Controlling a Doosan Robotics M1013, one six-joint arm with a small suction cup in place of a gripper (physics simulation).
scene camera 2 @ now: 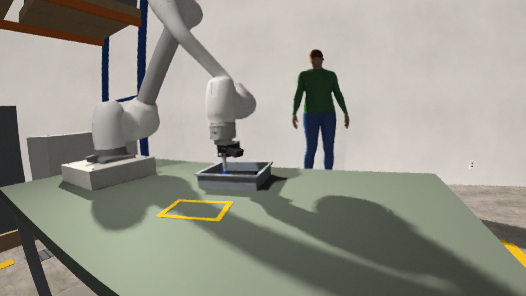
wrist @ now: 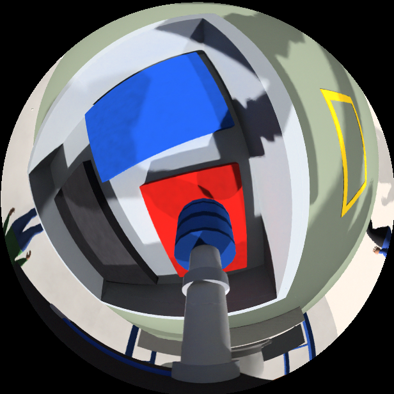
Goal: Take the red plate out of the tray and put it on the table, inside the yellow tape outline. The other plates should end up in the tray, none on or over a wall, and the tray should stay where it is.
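Places are measured from the arm's base along level axes (x back, y left, z down), in millimetres.
Pixels of known places: hand, tool point: (scene camera 2: 225,178); arm's base, link origin: (scene camera 2: 111,159).
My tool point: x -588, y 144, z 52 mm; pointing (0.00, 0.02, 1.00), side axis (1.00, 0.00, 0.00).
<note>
For each thing: its middle in the pictures, then the offset to it from my tool point. "spot": a spot on its surface instead.
- grey tray, body centre: (scene camera 2: 236,174) dx +5, dy +73, dz +1 mm
- yellow tape outline, surface spot: (scene camera 2: 190,218) spot: dx -110, dy -284, dz +25 mm
The grey tray (scene camera 2: 227,185) (wrist: 280,200) stands on the table. In the wrist view, the red plate (wrist: 222,176) lies in the tray near its lower right corner. The blue plate (wrist: 160,112) lies above it in that view, and a dark plate (wrist: 107,227) lies along the left side. My gripper, a blue suction cup (scene camera 2: 225,172) (wrist: 204,210), is down inside the tray over the red plate and hides part of it. The cup is very close to the plate; contact is hard to tell, and no lift shows. The yellow tape outline (scene camera 2: 190,218) (wrist: 336,95) is on the table beside the tray.
The tray walls rise around the cup. The robot's base block (scene camera 2: 110,172) stands on the table at the left. A person (scene camera 2: 320,100) stands behind the table, and a blue and orange rack (scene camera 2: 142,75) stands behind the arm. Shadows fall across the table.
</note>
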